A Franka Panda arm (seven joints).
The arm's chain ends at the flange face. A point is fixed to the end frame.
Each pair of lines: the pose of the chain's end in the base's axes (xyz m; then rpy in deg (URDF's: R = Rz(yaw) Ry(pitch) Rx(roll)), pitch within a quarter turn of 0, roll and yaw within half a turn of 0), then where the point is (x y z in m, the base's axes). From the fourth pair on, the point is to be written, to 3 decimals.
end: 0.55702 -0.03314 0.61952 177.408 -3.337 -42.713
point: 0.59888 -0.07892 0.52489
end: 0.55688 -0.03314 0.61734 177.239 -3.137 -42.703
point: 0.59831 -0.07890 0.52251
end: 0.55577 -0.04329 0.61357 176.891 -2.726 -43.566
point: 0.59560 -0.08963 0.51834
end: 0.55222 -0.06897 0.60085 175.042 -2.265 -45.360
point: 0.588 -0.118 0.505
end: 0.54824 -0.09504 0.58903 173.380 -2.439 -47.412
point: 0.580 -0.148 0.494
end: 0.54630 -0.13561 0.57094 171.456 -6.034 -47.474
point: 0.580 -0.195 0.480
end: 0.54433 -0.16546 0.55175 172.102 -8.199 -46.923
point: 0.581 -0.226 0.464
